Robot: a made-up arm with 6 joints.
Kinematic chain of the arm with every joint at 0, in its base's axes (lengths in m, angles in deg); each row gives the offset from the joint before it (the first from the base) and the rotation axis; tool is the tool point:
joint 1: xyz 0 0 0.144 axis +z
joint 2: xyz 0 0.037 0 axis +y
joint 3: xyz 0 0 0.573 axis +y
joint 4: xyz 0 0 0.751 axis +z
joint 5: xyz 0 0 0 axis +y
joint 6: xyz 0 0 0.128 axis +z
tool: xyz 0 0 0
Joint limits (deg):
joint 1: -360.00..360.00
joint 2: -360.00..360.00
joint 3: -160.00..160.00
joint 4: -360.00..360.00
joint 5: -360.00..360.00
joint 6: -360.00..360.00
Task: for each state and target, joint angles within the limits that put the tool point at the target. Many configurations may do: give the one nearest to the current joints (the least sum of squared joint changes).
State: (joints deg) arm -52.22 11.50 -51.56 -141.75 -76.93 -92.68
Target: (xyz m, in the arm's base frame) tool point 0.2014 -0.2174 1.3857
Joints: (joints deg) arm -68.00 35.23 -47.11 -147.43 -82.33 -92.68
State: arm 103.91 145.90 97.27 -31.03 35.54 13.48
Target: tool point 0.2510 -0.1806 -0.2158
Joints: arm 138.92 117.19 139.96 -37.33 57.98 13.48
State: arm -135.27 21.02 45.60 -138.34 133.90 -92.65
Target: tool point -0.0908 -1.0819 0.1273
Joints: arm -93.66 59.87 63.36 -139.56 135.16 -92.65
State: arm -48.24 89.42 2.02 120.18 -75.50 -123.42
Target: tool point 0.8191 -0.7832 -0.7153
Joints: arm -42.10 123.23 3.74 121.74 -39.28 -123.42
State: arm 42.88 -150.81 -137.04 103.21 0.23 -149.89
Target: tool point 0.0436 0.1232 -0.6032
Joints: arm 49.69 -107.87 -121.42 102.97 4.35 -149.89
